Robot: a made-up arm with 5 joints.
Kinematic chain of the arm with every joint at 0, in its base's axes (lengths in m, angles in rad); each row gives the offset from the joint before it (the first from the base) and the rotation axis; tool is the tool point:
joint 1: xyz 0 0 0.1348 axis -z
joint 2: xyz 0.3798 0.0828 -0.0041 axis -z
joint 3: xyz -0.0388 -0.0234 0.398 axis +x
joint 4: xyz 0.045 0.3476 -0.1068 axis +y
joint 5: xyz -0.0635 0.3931 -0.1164 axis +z
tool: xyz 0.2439 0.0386 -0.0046
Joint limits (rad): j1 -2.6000..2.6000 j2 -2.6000..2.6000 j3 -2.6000..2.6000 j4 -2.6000..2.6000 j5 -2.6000..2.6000
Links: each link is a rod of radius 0.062 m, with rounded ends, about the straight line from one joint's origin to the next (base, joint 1, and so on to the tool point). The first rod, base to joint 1, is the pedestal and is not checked.
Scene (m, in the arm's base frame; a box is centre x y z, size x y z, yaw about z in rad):
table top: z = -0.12
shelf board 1: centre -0.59 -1 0.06 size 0.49 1.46 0.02 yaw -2.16
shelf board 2: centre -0.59 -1 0.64 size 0.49 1.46 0.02 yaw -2.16
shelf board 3: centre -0.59 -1 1.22 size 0.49 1.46 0.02 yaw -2.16
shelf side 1: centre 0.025 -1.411 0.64 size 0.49 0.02 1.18 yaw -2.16
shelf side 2: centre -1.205 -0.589 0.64 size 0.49 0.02 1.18 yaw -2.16
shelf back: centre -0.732 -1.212 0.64 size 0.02 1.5 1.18 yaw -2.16
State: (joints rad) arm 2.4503 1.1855 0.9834 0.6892 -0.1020
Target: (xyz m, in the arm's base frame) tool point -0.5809 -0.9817 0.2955
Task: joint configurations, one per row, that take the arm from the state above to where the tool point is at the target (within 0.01 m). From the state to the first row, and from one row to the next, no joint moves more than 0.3 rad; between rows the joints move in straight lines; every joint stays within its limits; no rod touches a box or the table.
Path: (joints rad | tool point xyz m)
1: 2.1790 0.9484 0.8124 0.6638 -0.1612 | -0.2151 -1.0741 0.8489
2: 1.9076 0.7112 0.6413 0.6384 -0.2203 | 0.2544 -1.0716 0.7117
3: 1.6363 0.4741 0.4703 0.6129 -0.2795 | 0.6579 -0.8431 0.5741
4: 1.3649 0.2370 0.2992 0.5875 -0.3387 | 0.8878 -0.4660 0.4406
5: 1.0936 -0.0001 0.1282 0.5621 -0.3979 | 0.9040 -0.0624 0.3152
6: 0.8222 -0.2373 -0.0429 0.5367 -0.4570 | 0.7446 0.2530 0.2014
7: 1.0858 -0.0055 -0.0166 0.5730 -0.4052 | 0.8666 -0.0685 0.2136
8: 1.3494 0.2262 0.0097 0.6093 -0.3533 | 0.8359 -0.4391 0.2271
9: 1.6130 0.4580 0.0361 0.6457 -0.3015 | 0.6371 -0.7834 0.2421
10: 1.8766 0.6897 0.0624 0.6820 -0.2496 | 0.2924 -1.0240 0.2584
11: 2.1402 0.9215 0.0887 0.7183 -0.1978 | -0.1409 -1.0999 0.2762
12: 2.4038 1.1532 0.1150 0.7546 -0.1459 | -0.5809 -0.9817 0.2955

